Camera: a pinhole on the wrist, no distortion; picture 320 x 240 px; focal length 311.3 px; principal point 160.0 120.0 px. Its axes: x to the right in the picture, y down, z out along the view. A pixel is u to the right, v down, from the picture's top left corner.
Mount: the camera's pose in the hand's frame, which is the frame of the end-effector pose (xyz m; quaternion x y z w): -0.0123 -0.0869 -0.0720 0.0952 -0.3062 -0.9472 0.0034
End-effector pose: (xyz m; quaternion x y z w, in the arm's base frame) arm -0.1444 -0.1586 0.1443 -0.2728 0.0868 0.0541 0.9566
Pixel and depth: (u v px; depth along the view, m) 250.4 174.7 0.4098
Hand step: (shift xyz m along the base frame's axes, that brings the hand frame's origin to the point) -0.1786 0.2053 0.2266
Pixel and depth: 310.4 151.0 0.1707
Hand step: -0.1136 0.0181 0.0773
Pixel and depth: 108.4 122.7 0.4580
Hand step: -0.0062 0.3145 0.1691
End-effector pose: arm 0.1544 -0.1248 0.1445 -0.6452 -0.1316 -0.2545 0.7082
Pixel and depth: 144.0 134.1 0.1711
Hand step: -0.0161 0.0756 -0.0144
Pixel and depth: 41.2 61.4 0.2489
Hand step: 0.1020 0.1098 -0.0511
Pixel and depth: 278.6 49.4 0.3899
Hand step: -0.0584 0.2073 -0.2649
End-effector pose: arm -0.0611 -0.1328 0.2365 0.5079 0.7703 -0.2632 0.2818
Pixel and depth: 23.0 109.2 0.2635
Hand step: 0.0830 -0.0435 -0.1548
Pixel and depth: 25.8 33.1 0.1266
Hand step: 0.0139 0.0069 -0.0288
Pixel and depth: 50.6 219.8 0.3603
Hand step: 0.0713 -0.1721 -0.2461
